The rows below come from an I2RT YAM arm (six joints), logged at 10 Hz.
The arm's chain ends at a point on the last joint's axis. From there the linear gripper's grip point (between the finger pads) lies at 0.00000 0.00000 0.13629 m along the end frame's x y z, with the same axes.
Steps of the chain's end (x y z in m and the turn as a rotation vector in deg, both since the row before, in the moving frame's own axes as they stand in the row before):
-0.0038 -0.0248 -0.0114 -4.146 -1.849 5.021
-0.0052 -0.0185 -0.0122 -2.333 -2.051 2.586
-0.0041 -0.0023 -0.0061 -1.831 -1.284 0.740
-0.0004 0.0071 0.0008 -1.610 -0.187 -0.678
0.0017 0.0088 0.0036 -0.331 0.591 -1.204
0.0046 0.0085 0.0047 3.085 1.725 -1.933
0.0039 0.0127 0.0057 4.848 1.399 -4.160
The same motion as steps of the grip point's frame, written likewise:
-0.0086 -0.0152 -0.0118 -4.146 -1.849 5.021
-0.0102 -0.0131 -0.0124 -2.333 -2.051 2.586
-0.0072 0.0020 -0.0062 -1.831 -1.284 0.740
-0.0008 0.0109 0.0007 -1.610 -0.187 -0.678
0.0031 0.0096 0.0036 -0.331 0.591 -1.204
0.0086 0.0011 0.0044 3.085 1.725 -1.933
0.0068 0.0011 0.0052 4.848 1.399 -4.160

